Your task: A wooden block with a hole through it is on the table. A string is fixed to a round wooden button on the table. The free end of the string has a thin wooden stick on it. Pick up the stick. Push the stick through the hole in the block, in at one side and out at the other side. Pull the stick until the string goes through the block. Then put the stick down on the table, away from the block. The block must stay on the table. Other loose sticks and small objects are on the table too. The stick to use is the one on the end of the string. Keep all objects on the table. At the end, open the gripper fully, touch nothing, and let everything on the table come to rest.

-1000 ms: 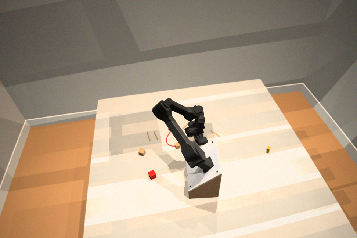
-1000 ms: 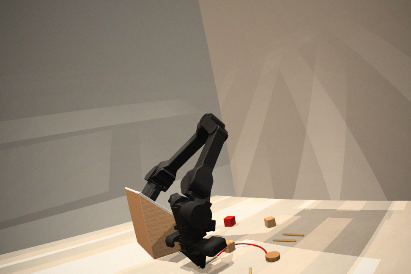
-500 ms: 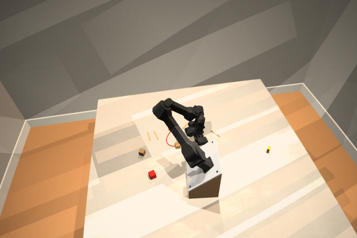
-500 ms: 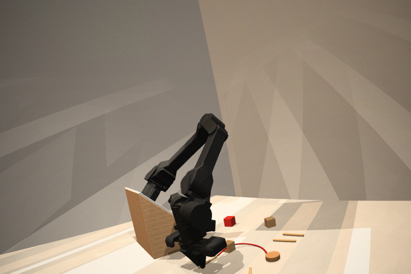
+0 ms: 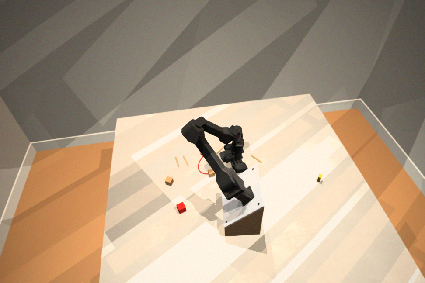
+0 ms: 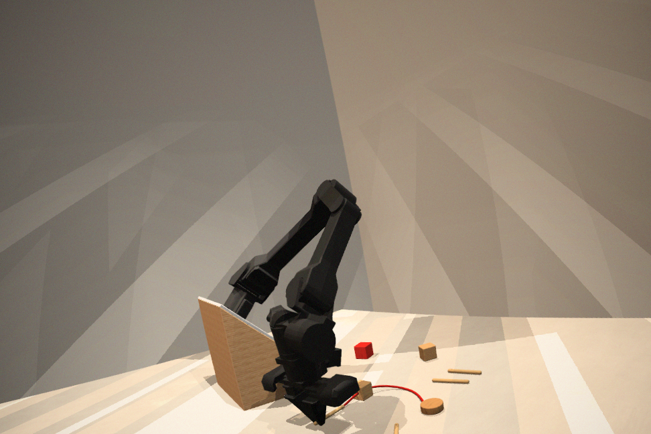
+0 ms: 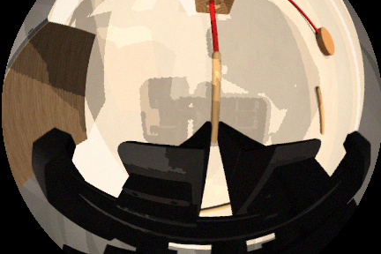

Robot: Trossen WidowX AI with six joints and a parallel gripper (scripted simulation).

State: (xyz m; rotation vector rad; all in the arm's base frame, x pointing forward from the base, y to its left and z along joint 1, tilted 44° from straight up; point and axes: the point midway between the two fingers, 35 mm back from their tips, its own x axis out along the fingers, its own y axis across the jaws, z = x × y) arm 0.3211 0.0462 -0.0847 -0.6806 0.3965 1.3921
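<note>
My gripper tip is 4 cm to the right of the thin wooden stick and 1 cm below it. Round my gripper tip: plain wooden cube 34 cm to the left, 2 cm behind, 2 cm above; then round wooden button 15 cm ahead, 13 cm to the left, 1 cm above; then small red piece 14 cm ahead, 6 cm to the right, 1 cm above.
</note>
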